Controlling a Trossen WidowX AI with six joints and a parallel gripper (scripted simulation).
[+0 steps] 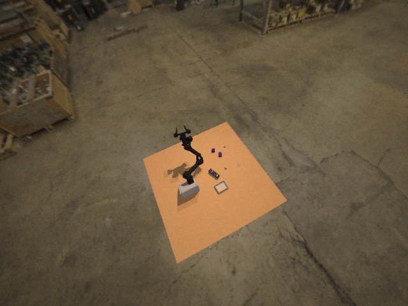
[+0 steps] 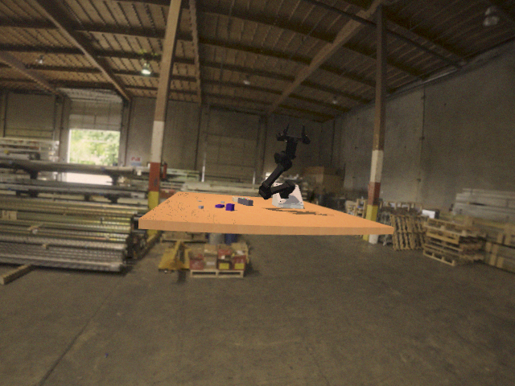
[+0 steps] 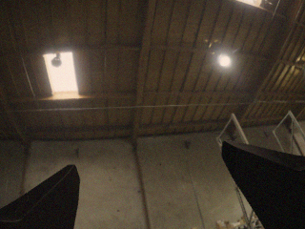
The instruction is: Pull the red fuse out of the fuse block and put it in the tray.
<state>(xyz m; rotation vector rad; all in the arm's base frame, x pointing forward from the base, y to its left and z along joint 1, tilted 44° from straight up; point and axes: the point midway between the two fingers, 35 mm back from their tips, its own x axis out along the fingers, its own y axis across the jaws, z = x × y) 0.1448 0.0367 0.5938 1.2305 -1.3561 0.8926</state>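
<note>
Right now the red fuse is 490 mm below my gripper tip, 480 mm to the right of it and 130 mm ahead of it. Also, from my gripper tip: tray: 650 mm to the right, 510 mm below, 110 mm ahead.
</note>
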